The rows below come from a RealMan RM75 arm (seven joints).
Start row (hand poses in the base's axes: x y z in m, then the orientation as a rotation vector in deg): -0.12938, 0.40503, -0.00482, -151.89, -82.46, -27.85
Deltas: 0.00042, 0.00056, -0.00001, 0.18, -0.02, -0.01; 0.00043, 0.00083, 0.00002, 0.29, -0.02, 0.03; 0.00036, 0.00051, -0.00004, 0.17, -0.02, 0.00; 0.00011, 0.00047, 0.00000, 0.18, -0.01, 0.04; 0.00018, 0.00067, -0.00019, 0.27, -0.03, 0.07; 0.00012, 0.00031, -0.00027, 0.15, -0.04, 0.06; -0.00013, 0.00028, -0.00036, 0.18, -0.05, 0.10; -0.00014, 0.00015, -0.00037, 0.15, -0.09, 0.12; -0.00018, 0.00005, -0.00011, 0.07, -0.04, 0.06; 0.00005, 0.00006, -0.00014, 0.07, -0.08, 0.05; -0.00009, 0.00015, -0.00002, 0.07, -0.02, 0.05; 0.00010, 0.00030, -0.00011, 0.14, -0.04, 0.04; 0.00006, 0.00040, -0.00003, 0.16, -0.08, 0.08; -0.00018, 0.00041, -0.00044, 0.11, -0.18, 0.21; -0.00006, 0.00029, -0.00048, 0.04, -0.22, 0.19; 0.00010, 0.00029, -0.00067, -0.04, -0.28, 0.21; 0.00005, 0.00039, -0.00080, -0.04, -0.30, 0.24; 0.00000, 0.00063, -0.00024, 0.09, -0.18, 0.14; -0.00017, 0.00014, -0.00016, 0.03, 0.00, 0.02; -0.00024, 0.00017, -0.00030, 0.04, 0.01, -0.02; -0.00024, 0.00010, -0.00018, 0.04, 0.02, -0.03
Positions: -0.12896, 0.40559, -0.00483, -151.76, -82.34, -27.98; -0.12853, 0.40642, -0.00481, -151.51, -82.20, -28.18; -0.12817, 0.40693, -0.00485, -151.38, -82.10, -28.31; -0.12806, 0.40740, -0.00485, -151.21, -82.04, -28.43; -0.12788, 0.40807, -0.00504, -150.95, -81.97, -28.62; -0.12776, 0.40838, -0.00531, -150.79, -81.96, -28.76; -0.12789, 0.40866, -0.00567, -150.57, -81.99, -28.92; -0.12803, 0.40881, -0.00604, -150.36, -82.07, -29.12; -0.12821, 0.40886, -0.00615, -150.26, -82.11, -29.21; -0.12816, 0.40892, -0.00629, -150.17, -82.15, -29.36; -0.12825, 0.40907, -0.00631, -150.08, -82.17, -29.42; -0.12815, 0.40937, -0.00642, -149.94, -82.14, -29.55; -0.12809, 0.40977, -0.00645, -149.76, -82.16, -29.74; -0.12827, 0.41018, -0.00689, -149.52, -82.40, -30.03; -0.12833, 0.41047, -0.00737, -149.35, -82.67, -30.33; -0.12823, 0.41076, -0.00804, -149.23, -83.04, -30.67; -0.12818, 0.41115, -0.00884, -149.08, -83.45, -31.03; -0.12818, 0.41178, -0.00908, -148.91, -83.62, -31.32; -0.12835, 0.41192, -0.00924, -148.87, -83.62, -31.34; -0.12859, 0.41209, -0.00954, -148.86, -83.57, -31.35; -0.12883, 0.41219, -0.00972, -148.85, -83.50, -31.35
